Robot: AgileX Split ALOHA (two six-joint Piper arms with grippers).
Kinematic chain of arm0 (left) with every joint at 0, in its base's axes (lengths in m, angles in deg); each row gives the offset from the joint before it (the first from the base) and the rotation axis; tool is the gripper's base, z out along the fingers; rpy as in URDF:
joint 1: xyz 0 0 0.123 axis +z
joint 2: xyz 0 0 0 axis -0.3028 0.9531 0
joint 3: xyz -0.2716 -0.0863 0.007 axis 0.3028 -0.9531 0
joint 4: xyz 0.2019 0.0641 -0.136 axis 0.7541 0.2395 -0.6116
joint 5: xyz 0 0 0 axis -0.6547 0.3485 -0.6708
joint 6: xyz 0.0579 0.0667 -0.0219 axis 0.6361 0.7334 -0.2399
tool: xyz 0 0 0 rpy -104.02 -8.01 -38.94
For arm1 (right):
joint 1: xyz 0 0 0.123 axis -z
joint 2: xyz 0 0 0 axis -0.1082 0.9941 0
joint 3: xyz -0.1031 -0.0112 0.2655 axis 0.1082 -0.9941 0
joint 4: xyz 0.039 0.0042 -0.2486 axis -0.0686 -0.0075 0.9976
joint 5: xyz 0 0 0 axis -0.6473 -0.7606 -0.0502
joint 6: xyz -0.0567 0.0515 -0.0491 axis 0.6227 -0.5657 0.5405
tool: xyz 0 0 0 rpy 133.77 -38.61 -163.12
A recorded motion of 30 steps. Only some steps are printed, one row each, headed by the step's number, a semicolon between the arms.
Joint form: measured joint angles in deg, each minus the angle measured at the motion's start. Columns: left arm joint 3, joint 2, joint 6, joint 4, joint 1, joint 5; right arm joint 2, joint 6, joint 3, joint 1, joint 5, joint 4.
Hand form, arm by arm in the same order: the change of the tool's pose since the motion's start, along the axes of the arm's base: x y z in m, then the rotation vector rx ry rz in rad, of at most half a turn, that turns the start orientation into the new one. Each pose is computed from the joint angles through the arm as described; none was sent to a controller.
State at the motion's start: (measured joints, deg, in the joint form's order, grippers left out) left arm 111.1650 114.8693 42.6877 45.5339 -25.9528 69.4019; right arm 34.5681 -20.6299 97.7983 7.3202 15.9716 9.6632
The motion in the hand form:
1: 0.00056 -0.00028 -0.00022 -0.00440 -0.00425 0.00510; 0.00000 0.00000 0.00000 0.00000 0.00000 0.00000
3: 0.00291 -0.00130 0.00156 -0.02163 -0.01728 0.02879; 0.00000 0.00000 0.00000 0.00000 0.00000 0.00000
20: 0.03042 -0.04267 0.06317 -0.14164 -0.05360 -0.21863; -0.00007 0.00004 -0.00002 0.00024 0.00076 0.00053
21: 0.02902 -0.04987 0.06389 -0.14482 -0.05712 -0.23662; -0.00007 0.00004 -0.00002 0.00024 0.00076 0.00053
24: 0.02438 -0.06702 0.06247 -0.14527 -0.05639 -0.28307; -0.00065 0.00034 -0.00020 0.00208 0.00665 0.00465
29: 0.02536 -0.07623 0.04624 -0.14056 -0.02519 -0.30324; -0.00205 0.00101 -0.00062 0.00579 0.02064 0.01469
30: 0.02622 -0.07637 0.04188 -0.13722 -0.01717 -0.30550; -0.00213 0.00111 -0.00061 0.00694 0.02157 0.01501
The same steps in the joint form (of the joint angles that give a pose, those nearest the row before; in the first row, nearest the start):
1: 0.00 0.07 0.00 -0.35 0.00 -0.35; 0.00 0.00 0.00 0.00 0.00 0.00
3: 0.34 0.07 -0.58 -1.41 0.00 -0.98; 0.00 0.00 0.00 0.00 0.00 0.00
20: 16.04 0.50 12.35 -10.65 -3.26 14.23; 0.00 0.00 0.00 0.00 -0.06 0.00
21: 16.17 0.50 12.47 -10.86 -4.31 14.09; 0.00 0.00 0.00 0.00 -0.06 0.00
24: 16.16 0.72 12.70 -10.92 -6.91 13.76; 0.00 0.00 0.00 0.00 -0.48 0.00
29: 16.16 3.11 13.04 -11.09 -8.16 13.13; 0.00 0.00 0.00 0.00 -1.49 0.04
30: 16.16 3.74 13.22 -11.02 -8.16 13.01; 0.00 0.00 0.00 0.00 -1.56 -0.01

